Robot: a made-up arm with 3 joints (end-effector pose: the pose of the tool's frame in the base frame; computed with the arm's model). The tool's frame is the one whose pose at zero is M.
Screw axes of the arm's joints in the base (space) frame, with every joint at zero. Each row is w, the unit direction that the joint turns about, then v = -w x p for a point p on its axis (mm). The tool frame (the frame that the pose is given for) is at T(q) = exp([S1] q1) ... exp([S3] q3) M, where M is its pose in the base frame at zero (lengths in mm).
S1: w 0 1 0 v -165.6 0 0
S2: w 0 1 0 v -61.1 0 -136.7
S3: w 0 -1 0 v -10.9 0 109.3
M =
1 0 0 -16.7
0 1 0 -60
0 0 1 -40.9
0 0 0 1
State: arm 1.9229 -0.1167 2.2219
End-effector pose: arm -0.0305 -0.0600 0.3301 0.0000 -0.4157 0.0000
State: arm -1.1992 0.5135 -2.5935
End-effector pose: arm 0.0556 -0.0600 -0.1156 0.0000 1.9078 0.0000
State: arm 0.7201 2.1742 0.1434
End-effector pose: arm -0.3129 -0.0600 0.2328 0.0000 2.7509 0.0000
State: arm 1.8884 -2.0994 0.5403
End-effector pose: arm 0.0734 -0.0600 0.3047 0.0000 -0.7513 0.0000
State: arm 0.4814 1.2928 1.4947
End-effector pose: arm -0.1649 -0.0600 0.0696 0.0000 0.2795 0.0000
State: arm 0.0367 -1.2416 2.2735
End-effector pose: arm -0.1607 -0.0600 0.0637 0.0000 2.8048 0.0000
